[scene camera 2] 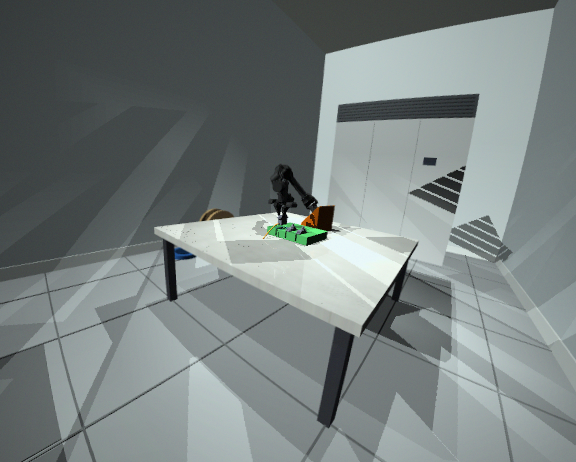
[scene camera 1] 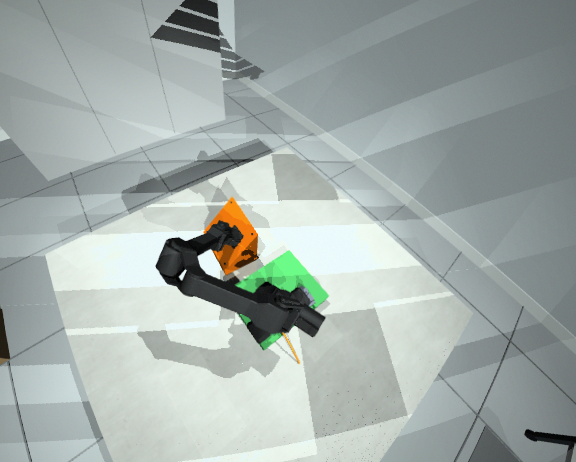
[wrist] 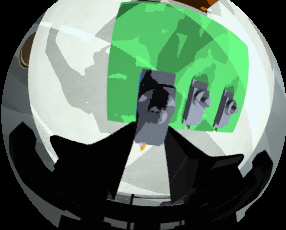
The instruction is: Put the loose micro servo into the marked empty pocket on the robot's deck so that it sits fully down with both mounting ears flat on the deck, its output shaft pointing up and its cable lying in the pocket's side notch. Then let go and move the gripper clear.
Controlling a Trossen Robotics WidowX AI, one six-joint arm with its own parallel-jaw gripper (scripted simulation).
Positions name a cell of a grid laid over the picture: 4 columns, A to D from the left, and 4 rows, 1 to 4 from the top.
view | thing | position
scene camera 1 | green robot deck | B3
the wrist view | gripper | C3
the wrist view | grey micro servo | C2
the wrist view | green robot deck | C1
